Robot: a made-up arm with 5 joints.
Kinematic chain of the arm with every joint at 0, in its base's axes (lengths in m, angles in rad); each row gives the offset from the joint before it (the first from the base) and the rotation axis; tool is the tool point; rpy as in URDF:
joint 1: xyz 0.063 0 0.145 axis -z
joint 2: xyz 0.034 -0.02 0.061 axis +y
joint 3: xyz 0.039 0 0.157 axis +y
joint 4: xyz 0.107 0 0.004 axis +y
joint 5: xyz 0.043 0.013 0 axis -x
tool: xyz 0 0 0 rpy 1.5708 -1.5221 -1.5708
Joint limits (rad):
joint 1: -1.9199..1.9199
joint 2: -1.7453..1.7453
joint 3: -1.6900..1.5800
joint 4: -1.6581..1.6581
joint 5: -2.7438..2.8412
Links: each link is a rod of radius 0.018 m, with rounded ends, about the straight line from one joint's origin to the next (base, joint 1, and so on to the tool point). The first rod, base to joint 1, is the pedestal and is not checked.
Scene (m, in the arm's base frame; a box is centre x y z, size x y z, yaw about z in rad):
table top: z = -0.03
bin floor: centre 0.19 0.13 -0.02 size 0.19 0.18 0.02 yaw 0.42
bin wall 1: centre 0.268 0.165 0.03 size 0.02 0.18 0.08 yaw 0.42
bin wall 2: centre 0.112 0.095 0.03 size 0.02 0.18 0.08 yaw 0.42
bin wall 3: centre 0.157 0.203 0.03 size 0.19 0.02 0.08 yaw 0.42
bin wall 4: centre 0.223 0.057 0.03 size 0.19 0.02 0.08 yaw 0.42
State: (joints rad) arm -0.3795 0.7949 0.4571 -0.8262 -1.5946
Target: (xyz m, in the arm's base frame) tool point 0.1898 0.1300 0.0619
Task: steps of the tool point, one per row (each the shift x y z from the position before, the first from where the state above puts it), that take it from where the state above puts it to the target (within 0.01 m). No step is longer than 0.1 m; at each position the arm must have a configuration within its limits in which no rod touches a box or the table.
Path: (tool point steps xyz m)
1: -0.0471 0.0359 -0.0602
2: -0.0608 0.0080 -0.0479

